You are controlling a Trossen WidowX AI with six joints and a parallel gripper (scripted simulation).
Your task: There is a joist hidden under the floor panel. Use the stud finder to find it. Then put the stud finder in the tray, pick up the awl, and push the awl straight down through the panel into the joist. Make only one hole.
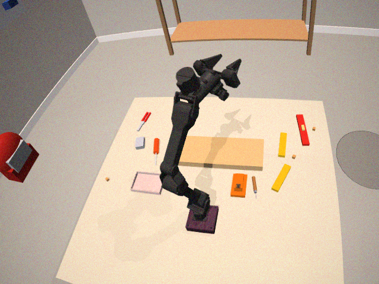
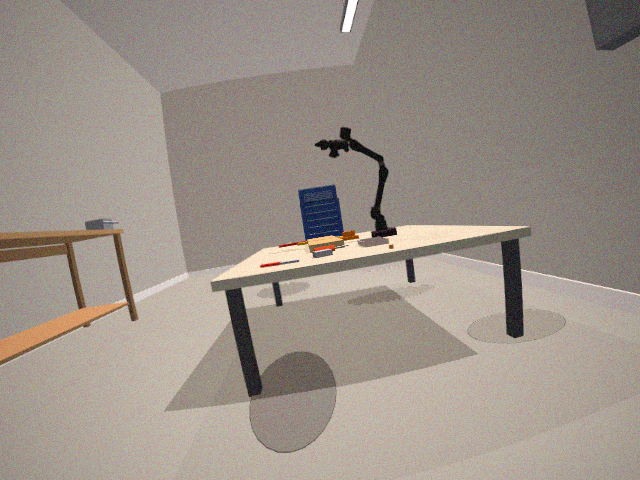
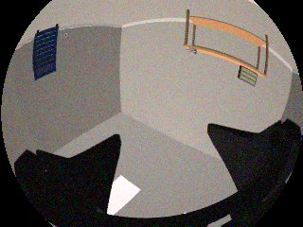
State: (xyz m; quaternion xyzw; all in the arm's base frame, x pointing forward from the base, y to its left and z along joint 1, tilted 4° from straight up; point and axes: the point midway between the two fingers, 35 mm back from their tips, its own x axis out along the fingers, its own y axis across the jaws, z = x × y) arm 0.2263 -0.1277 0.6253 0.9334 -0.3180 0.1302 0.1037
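Right now the orange stud finder is 130 mm behind my gripper tip, 10 mm to the right of it and 610 mm below it. From my gripper tip the other things lie so: pink tray (140 mm behind, 460 mm to the left, 640 mm below); red level (280 mm ahead, 350 mm to the right, 640 mm below); awl (130 mm behind, 90 mm to the right, 650 mm below).
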